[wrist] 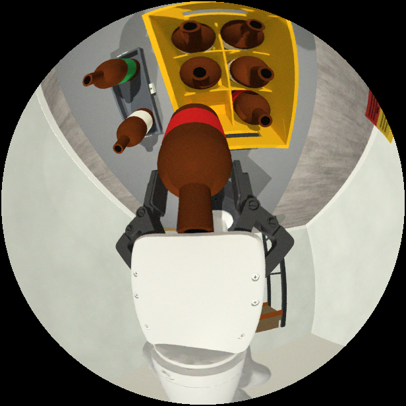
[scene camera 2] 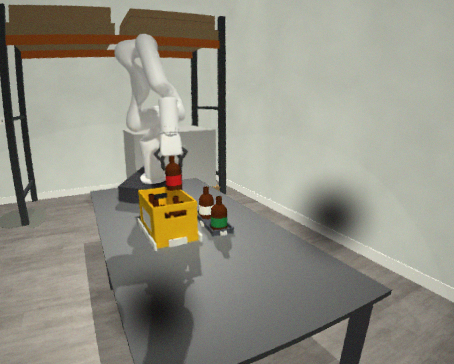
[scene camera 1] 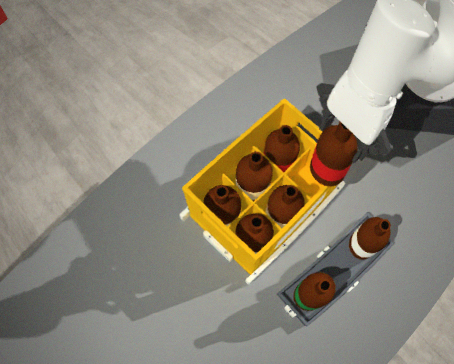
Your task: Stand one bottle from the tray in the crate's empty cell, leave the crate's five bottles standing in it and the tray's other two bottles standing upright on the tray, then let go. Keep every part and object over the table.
Labels:
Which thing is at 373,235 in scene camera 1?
A white-labelled bottle.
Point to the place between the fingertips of my gripper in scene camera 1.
At 341,142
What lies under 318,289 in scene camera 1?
A green-labelled bottle.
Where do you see a green-labelled bottle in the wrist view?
At 109,73

